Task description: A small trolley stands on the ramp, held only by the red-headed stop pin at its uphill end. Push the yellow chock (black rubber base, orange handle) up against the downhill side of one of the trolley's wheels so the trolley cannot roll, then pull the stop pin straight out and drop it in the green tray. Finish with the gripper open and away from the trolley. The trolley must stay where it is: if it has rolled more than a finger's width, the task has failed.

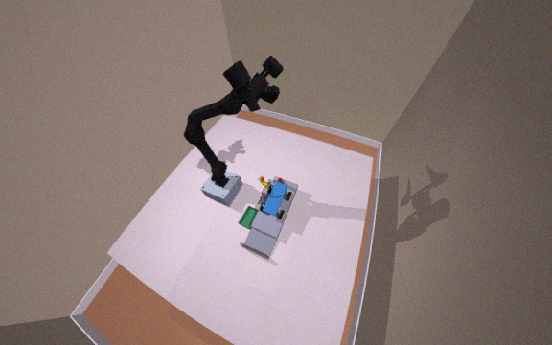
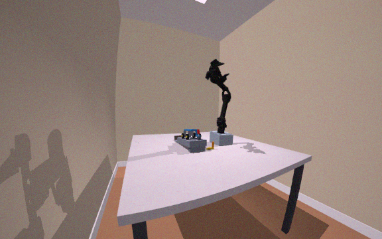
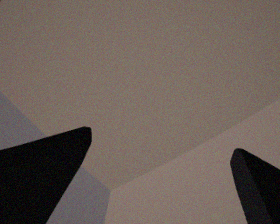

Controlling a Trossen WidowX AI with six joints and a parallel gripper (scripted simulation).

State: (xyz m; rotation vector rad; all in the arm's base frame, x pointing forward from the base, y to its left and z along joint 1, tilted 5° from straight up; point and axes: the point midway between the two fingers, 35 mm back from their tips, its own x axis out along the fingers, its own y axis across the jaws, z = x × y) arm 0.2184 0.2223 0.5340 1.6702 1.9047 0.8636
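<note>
Right now the yellow chock is 62 cm below my gripper tip, 16 cm to the right of it and 2 cm ahead of it. The rest, counted from my gripper tip: green tray 64 cm below, 39 cm to the right, 3 cm ahead; then red-headed stop pin 50 cm below, 17 cm to the right, 13 cm ahead; then blue trolley 52 cm below, 28 cm to the right, 15 cm ahead.
</note>
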